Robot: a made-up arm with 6 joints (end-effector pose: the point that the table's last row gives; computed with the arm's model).
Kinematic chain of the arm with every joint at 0, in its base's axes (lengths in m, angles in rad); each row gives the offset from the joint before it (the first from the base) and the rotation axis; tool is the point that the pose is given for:
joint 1: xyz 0 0 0.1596 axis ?
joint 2: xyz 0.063 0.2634 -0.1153 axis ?
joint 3: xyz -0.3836 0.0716 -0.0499 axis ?
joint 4: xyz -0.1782 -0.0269 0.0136 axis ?
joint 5: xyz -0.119 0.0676 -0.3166 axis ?
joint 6: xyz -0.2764 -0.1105 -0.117 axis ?
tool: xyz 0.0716 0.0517 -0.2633
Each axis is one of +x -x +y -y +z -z.
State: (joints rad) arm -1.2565 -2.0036 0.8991 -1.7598 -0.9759 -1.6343
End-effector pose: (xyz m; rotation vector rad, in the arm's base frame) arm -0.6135 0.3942 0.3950 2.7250 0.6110 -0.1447
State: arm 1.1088 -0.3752 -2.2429 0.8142 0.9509 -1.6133
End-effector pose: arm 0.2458 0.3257 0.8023 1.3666 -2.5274 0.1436
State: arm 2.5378 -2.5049 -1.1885 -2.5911 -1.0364 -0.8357
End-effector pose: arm 0.9453 0.4314 0.1949 0.1329 -1.8065 1.9524
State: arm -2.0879 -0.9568 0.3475 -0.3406 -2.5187 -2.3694
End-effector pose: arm -0.3025 -0.2760 -0.0078 -1.8664 -2.2165 1.2001
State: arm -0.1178 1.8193 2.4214 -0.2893 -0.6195 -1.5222
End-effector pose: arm 0.2577 0.6693 0.0378 0.7706 -1.0794 1.6371
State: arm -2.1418 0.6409 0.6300 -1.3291 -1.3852 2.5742
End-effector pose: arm -0.0404 0.0219 -0.6391 0.0321 0.9606 0.4228
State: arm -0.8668 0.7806 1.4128 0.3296 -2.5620 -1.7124
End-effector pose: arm -0.2341 -0.0635 0.1479 -2.3367 0.4811 -0.9717
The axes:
joint 1: -z
joint 2: -x
joint 3: -y
joint 4: -z
joint 5: +y
joint 6: +z

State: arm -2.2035 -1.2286 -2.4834 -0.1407 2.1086 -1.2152
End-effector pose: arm -0.1005 0.0729 0.0245 1.1381 0.9880 -0.3733
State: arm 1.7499 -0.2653 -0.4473 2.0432 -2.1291 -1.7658
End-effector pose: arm 0.2613 0.8140 -0.1368 1.9610 0.9257 1.0075
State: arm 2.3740 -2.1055 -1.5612 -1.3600 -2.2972 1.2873
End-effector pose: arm 0.4166 0.4339 0.3553 0.4895 2.3864 0.5877
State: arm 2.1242 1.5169 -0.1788 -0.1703 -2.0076 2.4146
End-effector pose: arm -0.1317 0.3236 -0.0608 -0.4654 1.5884 1.6065
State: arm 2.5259 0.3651 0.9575 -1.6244 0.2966 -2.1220
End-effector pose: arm -0.2873 0.1501 -0.1790 -1.6543 -0.0085 -2.5130
